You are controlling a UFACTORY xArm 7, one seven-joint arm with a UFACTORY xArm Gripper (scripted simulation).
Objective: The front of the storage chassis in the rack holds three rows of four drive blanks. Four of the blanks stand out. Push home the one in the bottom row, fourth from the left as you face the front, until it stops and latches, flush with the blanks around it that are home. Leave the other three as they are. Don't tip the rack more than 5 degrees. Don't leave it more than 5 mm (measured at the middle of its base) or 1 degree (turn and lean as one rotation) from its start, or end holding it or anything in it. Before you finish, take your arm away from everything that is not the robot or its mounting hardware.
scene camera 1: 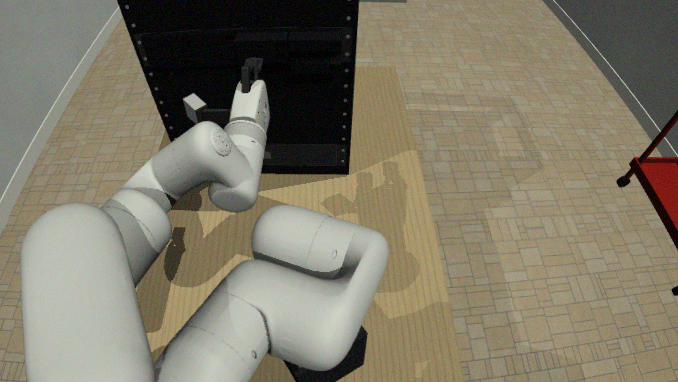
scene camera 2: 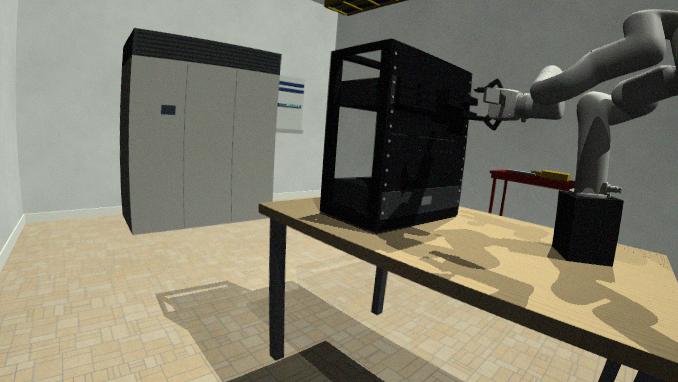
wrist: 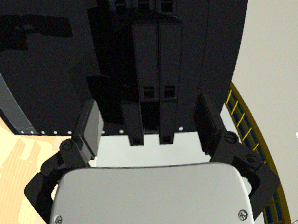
Path:
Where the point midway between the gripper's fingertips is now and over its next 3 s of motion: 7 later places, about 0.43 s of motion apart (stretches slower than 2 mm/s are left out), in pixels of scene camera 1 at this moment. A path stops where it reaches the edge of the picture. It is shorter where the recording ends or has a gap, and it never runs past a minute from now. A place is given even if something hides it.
My gripper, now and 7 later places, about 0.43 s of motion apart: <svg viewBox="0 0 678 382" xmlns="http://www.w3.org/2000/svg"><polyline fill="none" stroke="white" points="257,78 277,76 302,72 307,70 307,68 313,81 314,80 315,71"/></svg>

